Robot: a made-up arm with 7 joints. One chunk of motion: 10 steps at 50 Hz.
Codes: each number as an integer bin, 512 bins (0 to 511) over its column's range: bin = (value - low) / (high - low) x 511, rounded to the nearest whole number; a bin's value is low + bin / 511 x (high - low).
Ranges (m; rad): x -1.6..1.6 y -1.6..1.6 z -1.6..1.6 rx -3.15..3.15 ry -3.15..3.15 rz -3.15..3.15
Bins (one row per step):
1: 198 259 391 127 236 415
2: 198 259 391 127 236 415
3: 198 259 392 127 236 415
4: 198 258 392 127 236 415
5: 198 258 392 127 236 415
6: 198 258 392 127 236 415
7: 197 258 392 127 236 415
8: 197 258 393 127 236 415
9: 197 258 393 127 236 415
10: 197 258 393 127 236 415
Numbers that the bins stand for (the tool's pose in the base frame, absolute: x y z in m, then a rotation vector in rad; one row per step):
1: -0.3601 0.0219 0.8485 -1.5842 -0.2404 1.9664
2: -0.3601 0.0219 0.8485 -1.5842 -0.2404 1.9664
3: -0.3601 0.0219 0.8548 -1.5842 -0.2404 1.9664
4: -0.3601 0.0157 0.8548 -1.5842 -0.2404 1.9664
5: -0.3601 0.0157 0.8548 -1.5842 -0.2404 1.9664
6: -0.3601 0.0157 0.8548 -1.5842 -0.2404 1.9664
7: -0.3663 0.0157 0.8548 -1.5842 -0.2404 1.9664
8: -0.3663 0.0157 0.8611 -1.5842 -0.2404 1.9664
9: -0.3663 0.0157 0.8611 -1.5842 -0.2404 1.9664
10: -0.3663 0.0157 0.8611 -1.5842 -0.2404 1.9664

